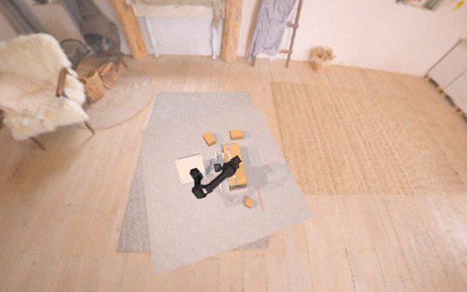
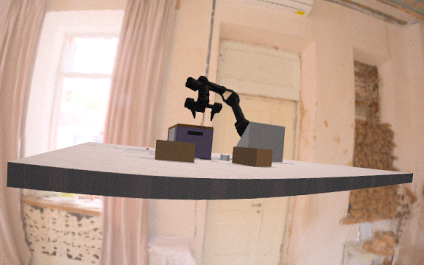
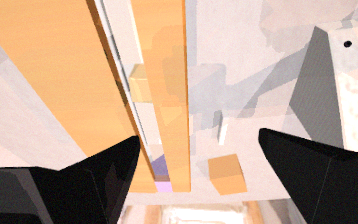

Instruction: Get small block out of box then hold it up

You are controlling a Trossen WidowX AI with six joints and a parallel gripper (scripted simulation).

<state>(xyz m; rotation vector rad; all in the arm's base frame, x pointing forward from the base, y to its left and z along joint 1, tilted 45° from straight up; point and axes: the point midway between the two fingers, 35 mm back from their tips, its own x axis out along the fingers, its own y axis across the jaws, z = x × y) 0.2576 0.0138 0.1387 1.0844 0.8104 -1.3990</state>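
Now: the yellow block 90 mm below my gripper tip, 60 mm ahead of it and 10 mm to the left of it. The rest, counted from my gripper tip: thin orange stick 330 mm to the right, 200 mm ahead, 170 mm below.
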